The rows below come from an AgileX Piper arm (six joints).
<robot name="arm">
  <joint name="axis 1" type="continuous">
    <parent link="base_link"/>
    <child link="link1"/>
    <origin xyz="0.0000 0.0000 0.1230" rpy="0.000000 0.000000 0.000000"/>
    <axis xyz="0 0 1"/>
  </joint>
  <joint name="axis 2" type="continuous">
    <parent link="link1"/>
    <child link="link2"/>
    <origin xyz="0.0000 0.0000 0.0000" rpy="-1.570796 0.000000 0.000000"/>
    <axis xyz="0 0 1"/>
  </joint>
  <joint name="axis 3" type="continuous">
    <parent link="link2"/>
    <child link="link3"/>
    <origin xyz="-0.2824 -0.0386 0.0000" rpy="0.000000 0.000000 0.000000"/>
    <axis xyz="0 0 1"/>
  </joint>
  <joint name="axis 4" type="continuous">
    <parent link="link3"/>
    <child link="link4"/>
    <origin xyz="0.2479 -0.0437 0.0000" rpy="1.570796 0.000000 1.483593"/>
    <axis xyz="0 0 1"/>
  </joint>
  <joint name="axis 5" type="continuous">
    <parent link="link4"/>
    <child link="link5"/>
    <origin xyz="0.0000 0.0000 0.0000" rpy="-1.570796 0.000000 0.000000"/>
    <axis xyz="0 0 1"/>
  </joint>
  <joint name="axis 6" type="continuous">
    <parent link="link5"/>
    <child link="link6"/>
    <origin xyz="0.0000 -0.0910 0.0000" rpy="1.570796 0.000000 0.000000"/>
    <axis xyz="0 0 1"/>
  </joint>
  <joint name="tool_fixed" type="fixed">
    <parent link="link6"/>
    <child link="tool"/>
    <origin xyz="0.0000 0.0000 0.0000" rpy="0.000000 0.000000 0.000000"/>
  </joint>
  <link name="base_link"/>
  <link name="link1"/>
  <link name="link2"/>
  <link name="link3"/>
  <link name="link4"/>
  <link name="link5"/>
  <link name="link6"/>
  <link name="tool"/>
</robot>
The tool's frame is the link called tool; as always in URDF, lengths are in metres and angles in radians. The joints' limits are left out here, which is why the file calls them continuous.
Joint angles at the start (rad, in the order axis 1, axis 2, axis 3, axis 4, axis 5, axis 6):
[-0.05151 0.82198 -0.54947 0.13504 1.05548 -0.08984]
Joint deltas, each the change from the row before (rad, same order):
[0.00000 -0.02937 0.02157 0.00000 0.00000 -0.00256]
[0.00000 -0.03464 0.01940 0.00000 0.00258 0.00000]
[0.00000 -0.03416 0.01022 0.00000 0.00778 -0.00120]
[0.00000 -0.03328 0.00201 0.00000 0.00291 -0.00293]
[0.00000 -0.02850 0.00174 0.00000 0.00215 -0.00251]
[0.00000 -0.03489 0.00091 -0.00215 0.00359 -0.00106]
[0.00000 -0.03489 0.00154 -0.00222 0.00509 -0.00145]
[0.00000 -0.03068 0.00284 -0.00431 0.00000 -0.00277]
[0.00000 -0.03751 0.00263 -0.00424 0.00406 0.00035]
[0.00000 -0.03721 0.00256 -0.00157 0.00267 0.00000]
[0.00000 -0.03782 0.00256 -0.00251 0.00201 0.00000]
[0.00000 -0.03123 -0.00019 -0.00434 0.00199 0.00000]
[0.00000 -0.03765 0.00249 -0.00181 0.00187 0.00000]
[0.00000 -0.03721 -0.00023 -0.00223 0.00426 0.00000]
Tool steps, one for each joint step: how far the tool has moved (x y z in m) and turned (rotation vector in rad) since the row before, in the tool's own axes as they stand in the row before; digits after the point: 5 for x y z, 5 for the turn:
[0.00649 0.00007 0.00063 0.00019 -0.00774 -0.00347]
[0.00665 0.00023 -0.00041 0.00015 -0.01256 -0.00179]
[0.00527 0.00045 -0.00226 -0.00008 -0.01602 -0.00401]
[0.00320 0.00057 -0.00392 0.00064 -0.02814 -0.00662]
[0.00271 0.00049 -0.00333 0.00066 -0.02442 -0.00567]
[0.00321 0.00047 -0.00432 0.00271 -0.02996 -0.00607]
[0.00347 0.00046 -0.00414 0.00269 -0.02784 -0.00636]
[0.00295 0.00015 -0.00327 0.00494 -0.02725 -0.00795]
[0.00380 0.00031 -0.00415 0.00488 -0.03021 -0.00546]
[0.00363 0.00050 -0.00408 0.00273 -0.03161 -0.00444]
[0.00362 0.00042 -0.00411 0.00369 -0.03279 -0.00488]
[0.00261 0.00020 -0.00392 0.00518 -0.02884 -0.00523]
[0.00358 0.00046 -0.00406 0.00321 -0.03291 -0.00435]
[0.00328 0.00047 -0.00461 0.00350 -0.03276 -0.00470]

